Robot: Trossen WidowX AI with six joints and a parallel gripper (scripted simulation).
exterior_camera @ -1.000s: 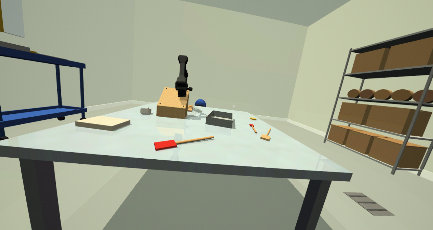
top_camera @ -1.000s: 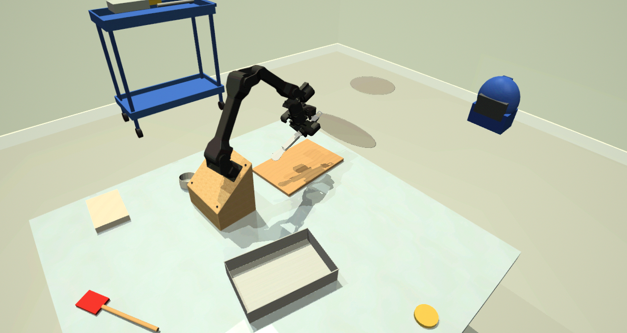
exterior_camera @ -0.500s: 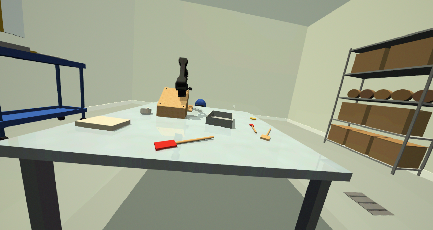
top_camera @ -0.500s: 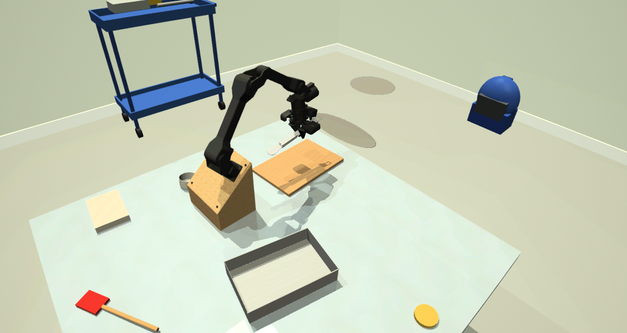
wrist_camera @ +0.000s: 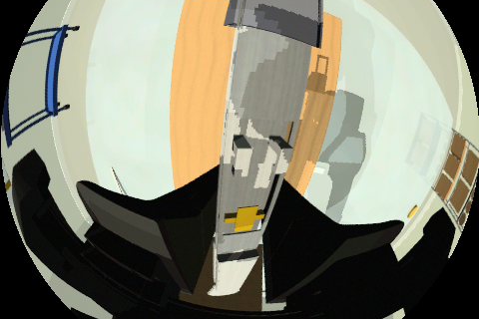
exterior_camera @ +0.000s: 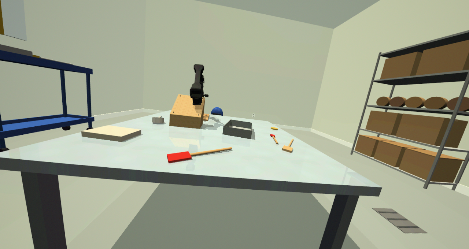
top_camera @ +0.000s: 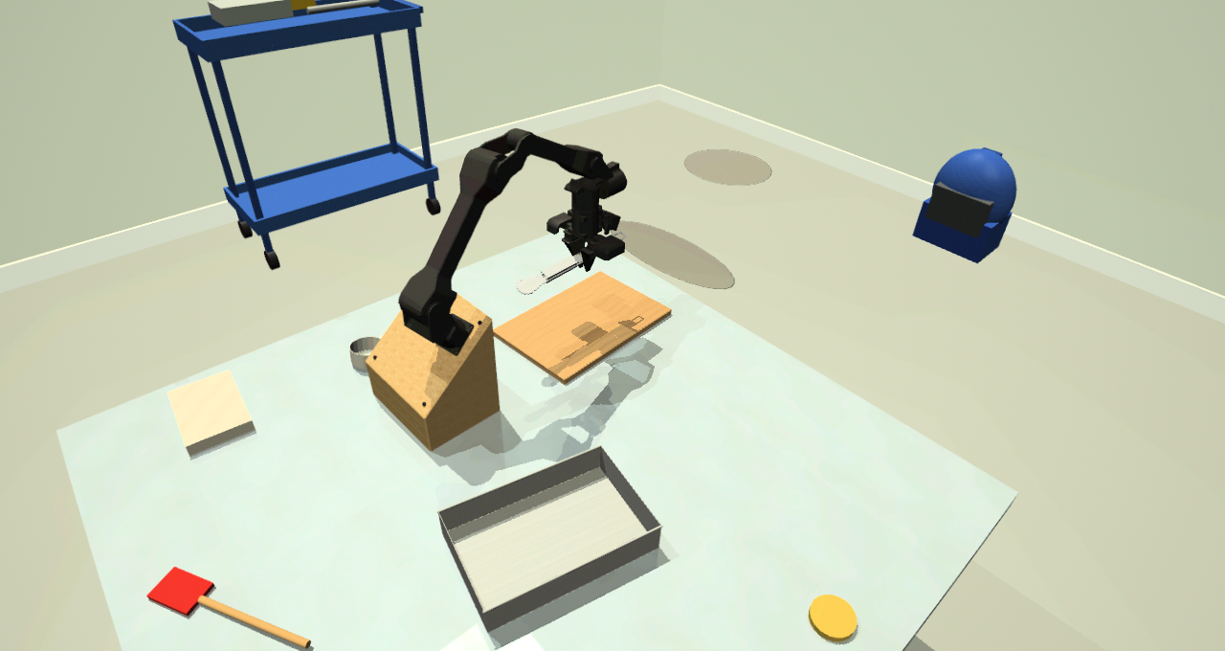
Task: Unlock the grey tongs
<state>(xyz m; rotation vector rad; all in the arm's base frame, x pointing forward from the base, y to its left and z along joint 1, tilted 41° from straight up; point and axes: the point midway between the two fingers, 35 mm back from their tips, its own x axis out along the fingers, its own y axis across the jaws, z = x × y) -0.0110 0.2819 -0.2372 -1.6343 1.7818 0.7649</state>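
My gripper tip is now 15 cm above the wooden board. The rest, counted from my gripper tip: pale slab (34 cm behind, 72 cm to the right, 14 cm below); grey roasting tin (36 cm ahead, 48 cm to the right, 13 cm below); yellow lock piece (4 cm above).
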